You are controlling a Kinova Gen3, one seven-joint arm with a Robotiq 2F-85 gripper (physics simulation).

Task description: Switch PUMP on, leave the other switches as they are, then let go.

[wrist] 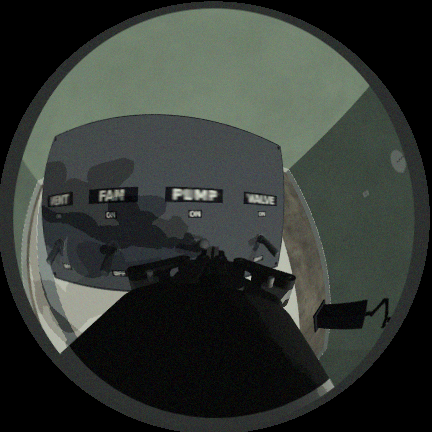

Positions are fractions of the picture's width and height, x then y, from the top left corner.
Scene:
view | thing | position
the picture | my gripper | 0.49, 0.59
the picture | dark grey switch panel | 0.35, 0.43

